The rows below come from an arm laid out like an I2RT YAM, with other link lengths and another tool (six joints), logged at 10 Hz.
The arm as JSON. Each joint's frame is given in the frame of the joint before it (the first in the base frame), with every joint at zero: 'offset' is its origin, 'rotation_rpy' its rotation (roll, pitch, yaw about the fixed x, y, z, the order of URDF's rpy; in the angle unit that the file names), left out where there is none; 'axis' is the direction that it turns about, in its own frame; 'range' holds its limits. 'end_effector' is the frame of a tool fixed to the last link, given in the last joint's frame.
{
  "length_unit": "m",
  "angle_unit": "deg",
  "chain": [
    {
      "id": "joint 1",
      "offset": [
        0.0,
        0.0,
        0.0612
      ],
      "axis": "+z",
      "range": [
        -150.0,
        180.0
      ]
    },
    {
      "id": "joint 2",
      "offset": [
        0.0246,
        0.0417,
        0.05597
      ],
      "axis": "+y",
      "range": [
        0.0,
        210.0
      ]
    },
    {
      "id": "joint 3",
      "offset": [
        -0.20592,
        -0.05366,
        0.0
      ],
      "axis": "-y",
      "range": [
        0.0,
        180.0
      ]
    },
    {
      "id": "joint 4",
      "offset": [
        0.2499,
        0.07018,
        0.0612
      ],
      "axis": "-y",
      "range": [
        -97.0,
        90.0
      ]
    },
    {
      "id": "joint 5",
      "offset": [
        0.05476,
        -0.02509,
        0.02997
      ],
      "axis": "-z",
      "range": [
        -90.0,
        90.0
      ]
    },
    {
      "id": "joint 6",
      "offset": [
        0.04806,
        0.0,
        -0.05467
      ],
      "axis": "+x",
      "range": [
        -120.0,
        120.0
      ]
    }
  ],
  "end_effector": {
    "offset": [
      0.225,
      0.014,
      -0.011
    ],
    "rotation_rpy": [
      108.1,
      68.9,
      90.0
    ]
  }
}
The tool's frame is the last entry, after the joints.
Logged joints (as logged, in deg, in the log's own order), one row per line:
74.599 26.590 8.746 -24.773 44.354 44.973
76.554 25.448 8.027 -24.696 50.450 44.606
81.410 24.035 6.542 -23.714 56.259 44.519
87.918 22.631 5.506 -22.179 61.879 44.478
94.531 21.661 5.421 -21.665 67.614 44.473
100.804 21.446 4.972 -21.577 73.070 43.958
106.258 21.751 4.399 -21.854 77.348 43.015
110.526 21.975 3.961 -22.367 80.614 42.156
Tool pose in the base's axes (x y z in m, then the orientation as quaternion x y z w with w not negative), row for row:
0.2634 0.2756 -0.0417 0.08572 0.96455 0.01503 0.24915
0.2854 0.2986 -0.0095 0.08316 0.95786 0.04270 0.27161
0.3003 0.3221 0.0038 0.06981 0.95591 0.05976 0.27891
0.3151 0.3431 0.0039 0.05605 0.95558 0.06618 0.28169
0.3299 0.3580 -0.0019 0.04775 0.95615 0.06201 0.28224
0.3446 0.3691 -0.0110 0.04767 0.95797 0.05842 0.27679
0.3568 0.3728 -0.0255 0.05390 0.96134 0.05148 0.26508
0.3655 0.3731 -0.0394 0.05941 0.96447 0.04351 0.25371
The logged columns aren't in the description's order. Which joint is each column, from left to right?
Columns, left to right: joint 2, joint 6, joint 5, joint 4, joint 3, joint 1.
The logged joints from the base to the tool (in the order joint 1, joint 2, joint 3, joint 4, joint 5, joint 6), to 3 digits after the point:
44.973 74.599 44.354 -24.773 8.746 26.590
44.606 76.554 50.450 -24.696 8.027 25.448
44.519 81.410 56.259 -23.714 6.542 24.035
44.478 87.918 61.879 -22.179 5.506 22.631
44.473 94.531 67.614 -21.665 5.421 21.661
43.958 100.804 73.070 -21.577 4.972 21.446
43.015 106.258 77.348 -21.854 4.399 21.751
42.156 110.526 80.614 -22.367 3.961 21.975

